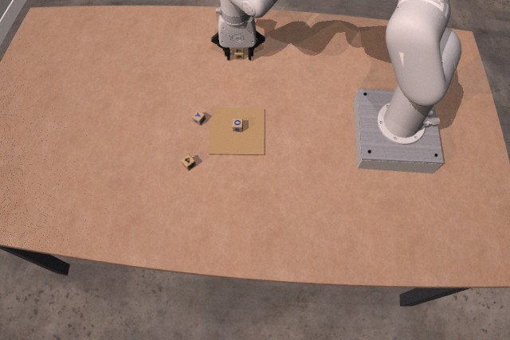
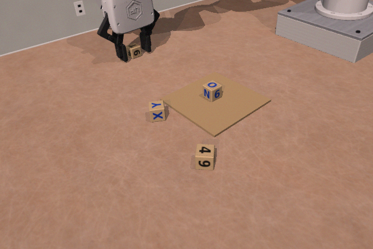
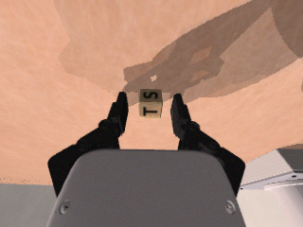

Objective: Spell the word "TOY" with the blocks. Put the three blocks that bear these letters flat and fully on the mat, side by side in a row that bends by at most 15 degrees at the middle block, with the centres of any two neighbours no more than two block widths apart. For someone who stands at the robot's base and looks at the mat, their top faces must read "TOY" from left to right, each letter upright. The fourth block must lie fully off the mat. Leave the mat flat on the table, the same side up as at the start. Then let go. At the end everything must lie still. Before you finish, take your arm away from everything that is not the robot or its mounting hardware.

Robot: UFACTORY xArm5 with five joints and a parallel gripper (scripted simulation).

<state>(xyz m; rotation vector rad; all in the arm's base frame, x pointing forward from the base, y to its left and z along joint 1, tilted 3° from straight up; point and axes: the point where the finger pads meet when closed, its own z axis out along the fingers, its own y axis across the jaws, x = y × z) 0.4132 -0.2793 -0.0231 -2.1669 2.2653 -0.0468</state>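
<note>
Right now the T block is 10 mm below my hand. The rest, counted from my hand: O block 250 mm to the left, 10 mm ahead; tan mat 260 mm to the left, 20 mm below, 10 mm ahead.
</note>
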